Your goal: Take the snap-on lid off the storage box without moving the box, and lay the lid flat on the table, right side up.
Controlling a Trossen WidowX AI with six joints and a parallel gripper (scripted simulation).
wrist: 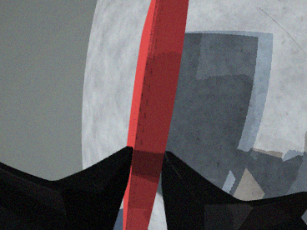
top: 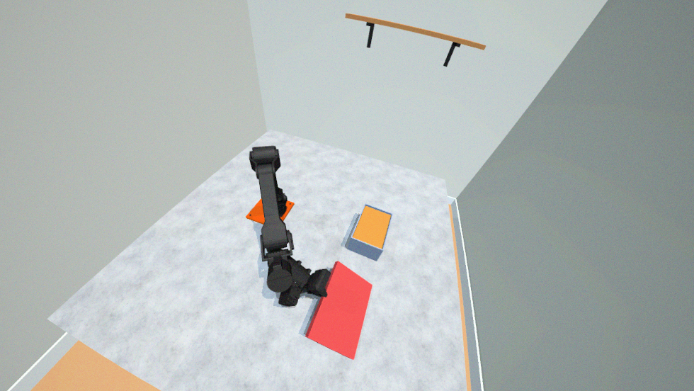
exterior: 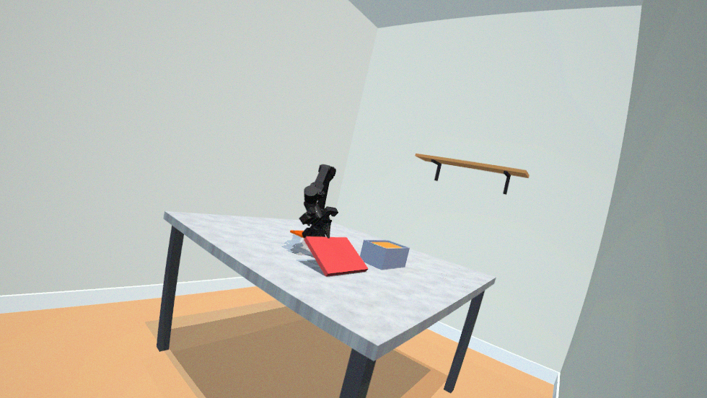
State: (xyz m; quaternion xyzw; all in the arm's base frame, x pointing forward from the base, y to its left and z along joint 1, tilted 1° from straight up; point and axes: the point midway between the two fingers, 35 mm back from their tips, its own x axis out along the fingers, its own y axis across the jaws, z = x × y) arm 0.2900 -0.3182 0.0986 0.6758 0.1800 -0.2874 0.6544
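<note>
Right now the red lid is 70 mm ahead of my gripper tip, 10 mm to the right of it and 40 mm below it. The rest, counted from my gripper tip: storage box (120 mm ahead, 320 mm to the left, 50 mm below).
</note>
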